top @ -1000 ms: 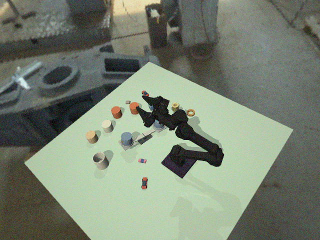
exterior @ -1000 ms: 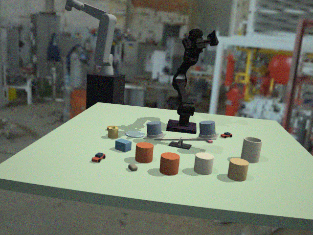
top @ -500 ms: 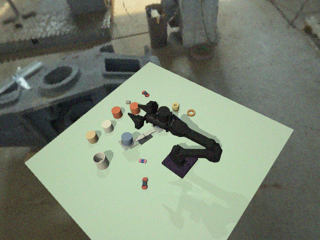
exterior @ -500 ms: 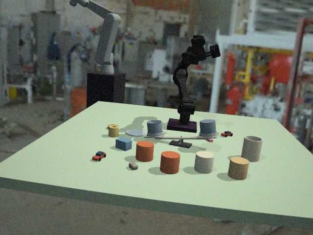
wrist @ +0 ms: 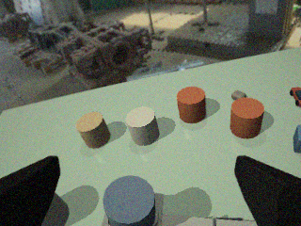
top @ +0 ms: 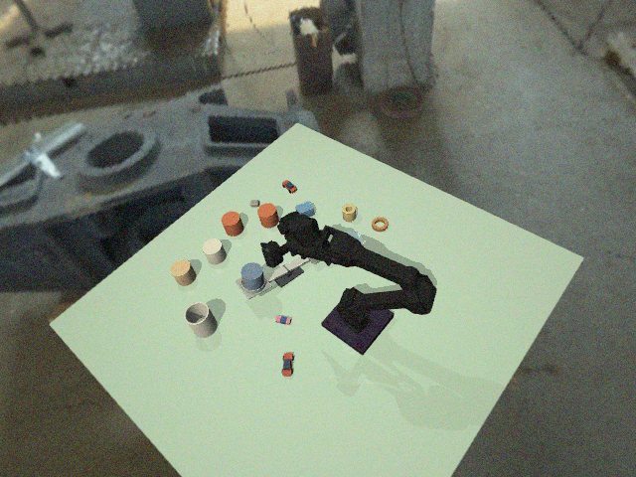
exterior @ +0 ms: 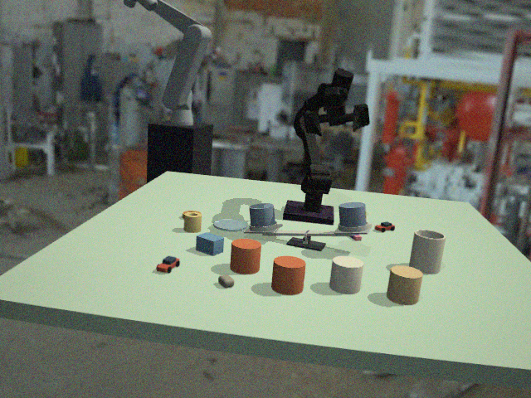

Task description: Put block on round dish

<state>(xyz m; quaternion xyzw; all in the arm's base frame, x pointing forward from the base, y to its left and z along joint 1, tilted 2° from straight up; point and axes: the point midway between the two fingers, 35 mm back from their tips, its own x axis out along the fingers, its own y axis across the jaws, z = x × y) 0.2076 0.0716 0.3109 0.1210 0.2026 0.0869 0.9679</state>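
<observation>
The grey block is 27 cm below my gripper tip, 17 cm to the right of it and 6 cm ahead of it. Also, from my gripper tip: round dish: 31 cm below, 29 cm to the right, 2 cm ahead; blue box: 30 cm below, 26 cm to the right, 24 cm ahead; beige cup: 28 cm to the left, 27 cm below, 10 cm ahead.
</observation>
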